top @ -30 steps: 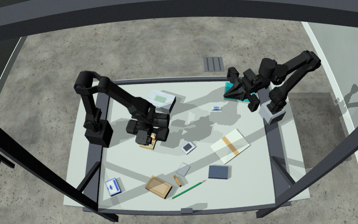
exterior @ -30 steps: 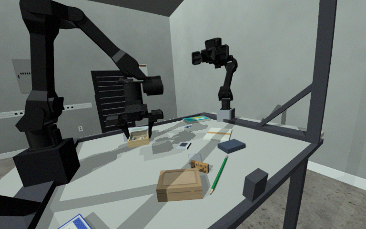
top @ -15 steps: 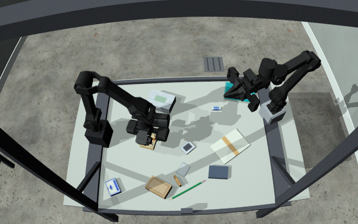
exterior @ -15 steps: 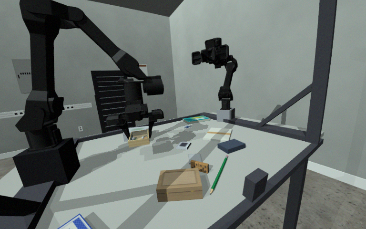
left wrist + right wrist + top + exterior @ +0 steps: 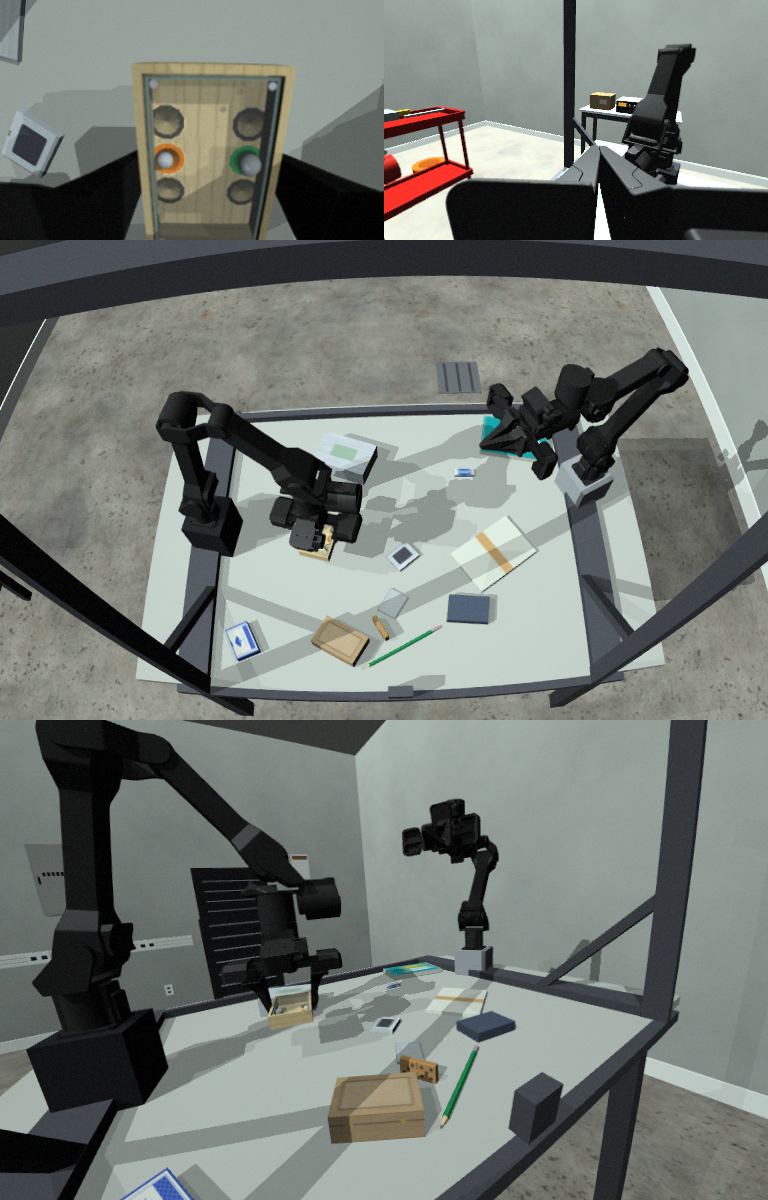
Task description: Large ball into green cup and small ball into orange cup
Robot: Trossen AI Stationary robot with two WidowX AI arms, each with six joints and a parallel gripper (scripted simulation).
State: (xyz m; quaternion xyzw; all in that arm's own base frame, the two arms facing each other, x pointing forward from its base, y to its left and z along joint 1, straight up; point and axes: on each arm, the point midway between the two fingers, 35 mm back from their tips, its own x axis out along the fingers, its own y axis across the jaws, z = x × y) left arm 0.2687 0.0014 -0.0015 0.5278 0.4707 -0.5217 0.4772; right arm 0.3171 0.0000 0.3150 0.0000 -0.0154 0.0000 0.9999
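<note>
My left gripper is now 30 mm above the covered wooden puzzle. Also, from my left hand: dark blue block 300 mm to the right, 190 mm behind, 100 mm below; then grey square tile 170 mm to the right, 110 mm below, 40 mm behind; then white box 240 mm ahead, 90 mm below, 70 mm to the right.
</note>
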